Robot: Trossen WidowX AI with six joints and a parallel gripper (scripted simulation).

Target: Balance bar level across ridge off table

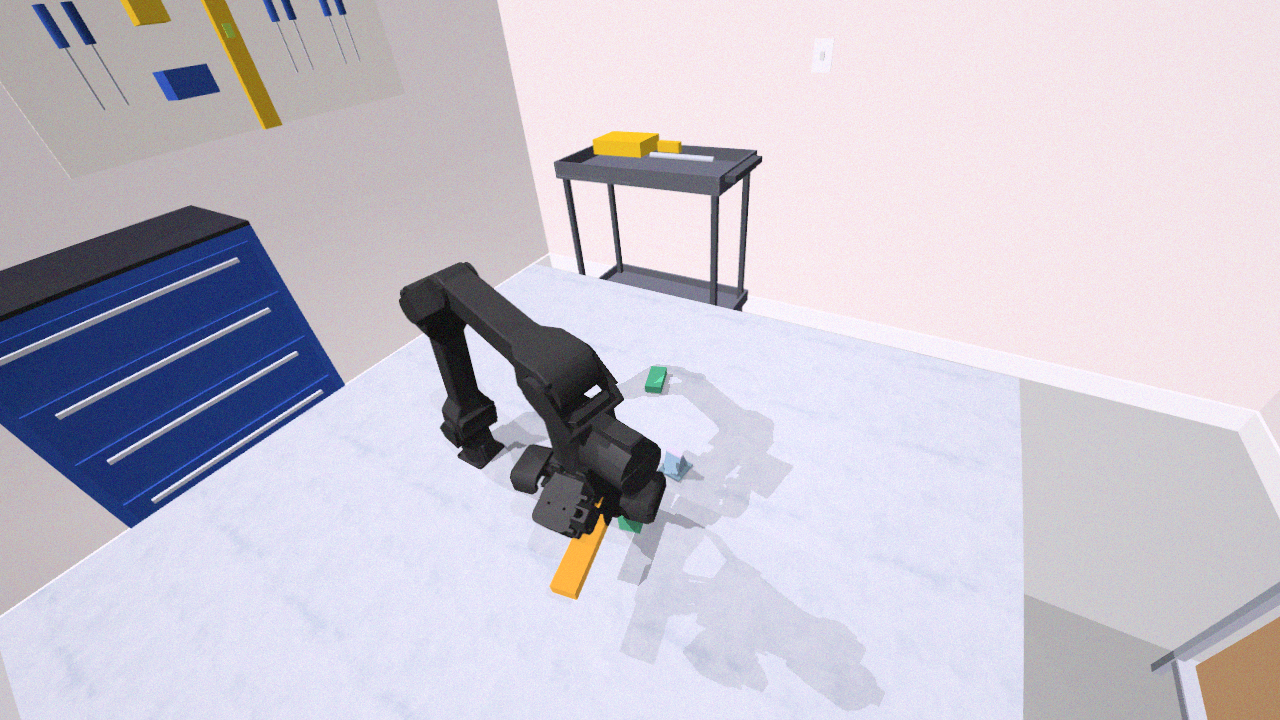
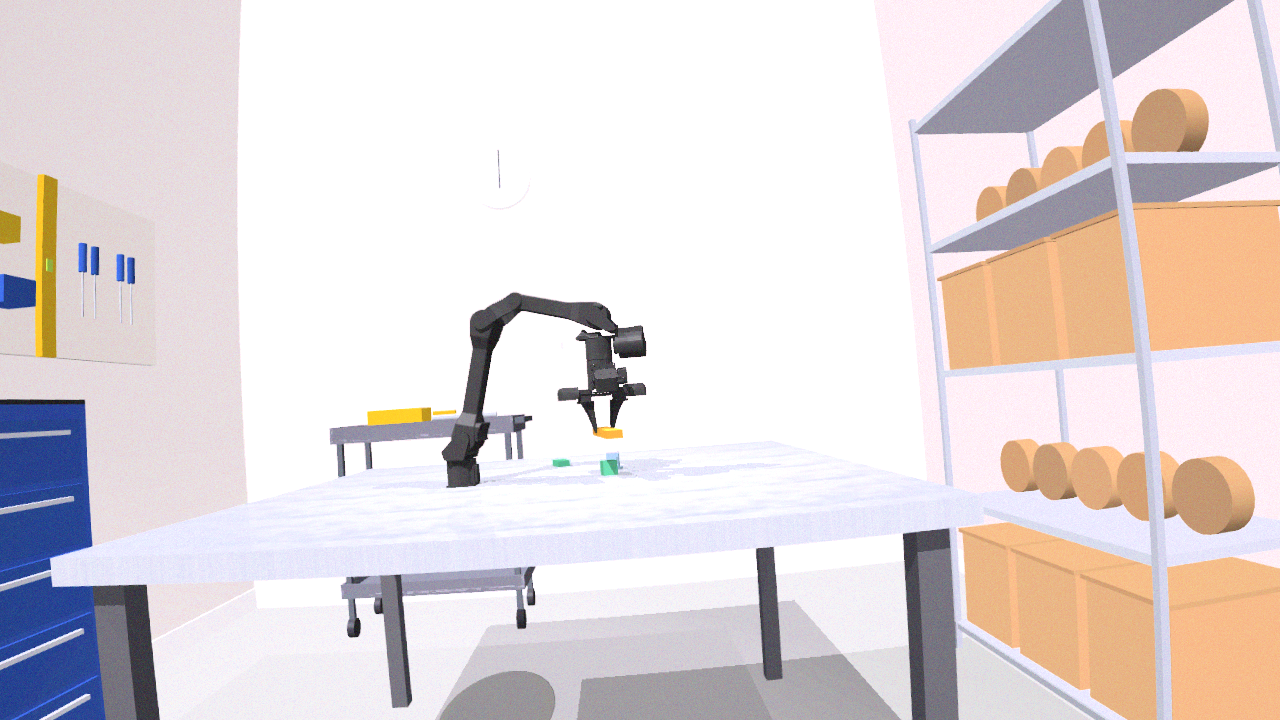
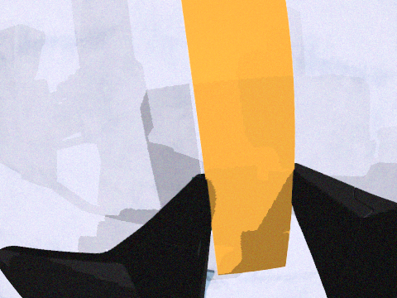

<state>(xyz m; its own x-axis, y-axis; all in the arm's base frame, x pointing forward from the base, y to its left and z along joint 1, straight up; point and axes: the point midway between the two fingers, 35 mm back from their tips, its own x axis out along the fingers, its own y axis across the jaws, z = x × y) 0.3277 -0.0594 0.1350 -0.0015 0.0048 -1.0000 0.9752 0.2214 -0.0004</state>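
Now: the green cube 8 cm below my gripper tip and 7 cm to the left of it. Round my gripper tip: orange bar 3 cm to the right, 1 cm ahead.
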